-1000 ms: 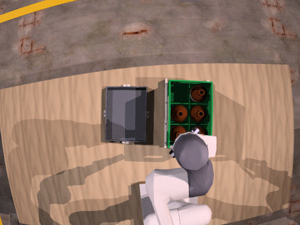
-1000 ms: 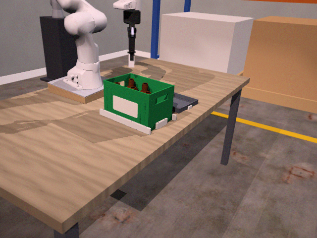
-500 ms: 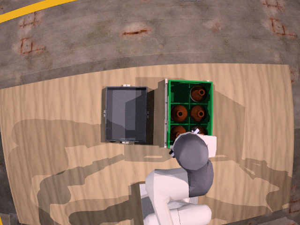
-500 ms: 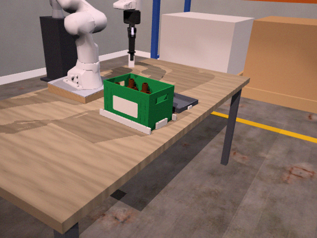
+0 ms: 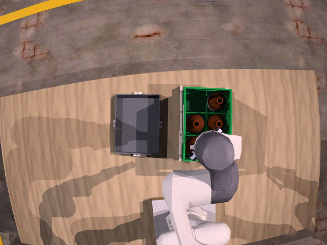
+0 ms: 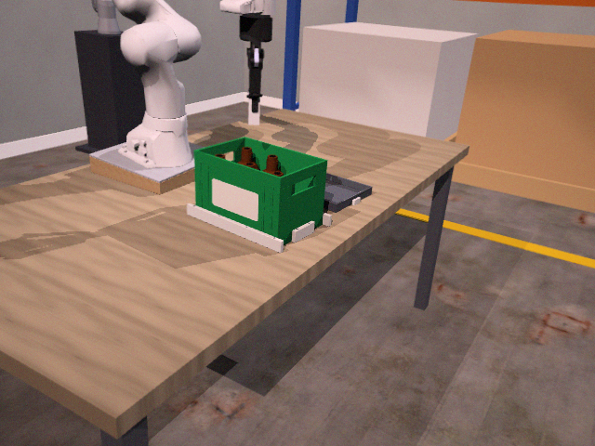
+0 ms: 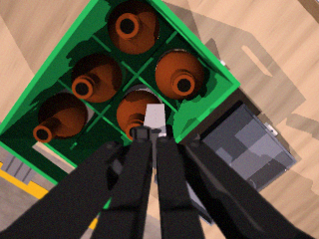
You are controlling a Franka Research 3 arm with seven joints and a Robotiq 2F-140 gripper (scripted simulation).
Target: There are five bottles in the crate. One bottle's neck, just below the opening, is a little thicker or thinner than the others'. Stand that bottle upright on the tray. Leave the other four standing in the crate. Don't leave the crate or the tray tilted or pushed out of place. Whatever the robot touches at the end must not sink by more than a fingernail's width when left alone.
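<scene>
My hand is 130 mm short of the brown bottle, 90 mm to the left of it and 180 mm above it. The rest, counted from my hand: dark grey tray 80 mm ahead, 240 mm to the left, 260 mm below; then green crate 50 mm ahead, 40 mm to the right, 190 mm below.
</scene>
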